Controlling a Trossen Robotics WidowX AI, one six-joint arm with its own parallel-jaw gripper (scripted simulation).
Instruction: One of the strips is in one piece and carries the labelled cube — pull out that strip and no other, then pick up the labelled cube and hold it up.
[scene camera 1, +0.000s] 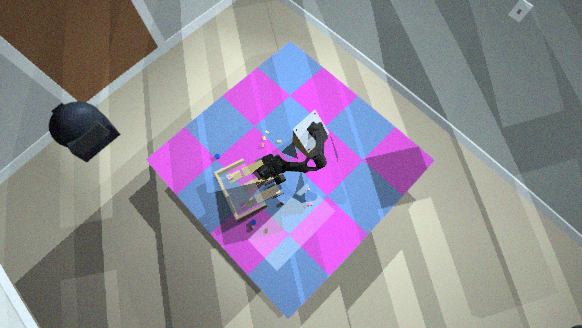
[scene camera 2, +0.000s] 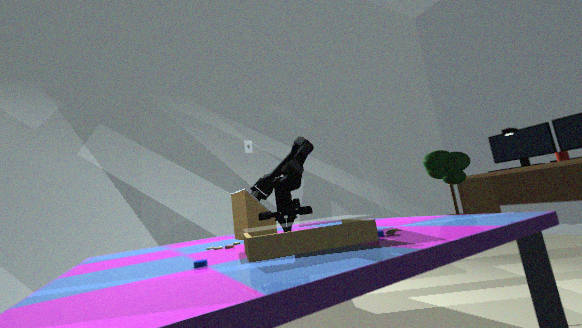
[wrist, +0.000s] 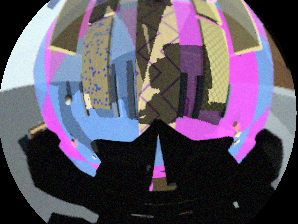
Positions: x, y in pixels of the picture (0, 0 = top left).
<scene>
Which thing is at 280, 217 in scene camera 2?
My gripper.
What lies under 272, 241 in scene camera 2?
A shallow wooden frame.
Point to my gripper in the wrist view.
At 157, 122
</scene>
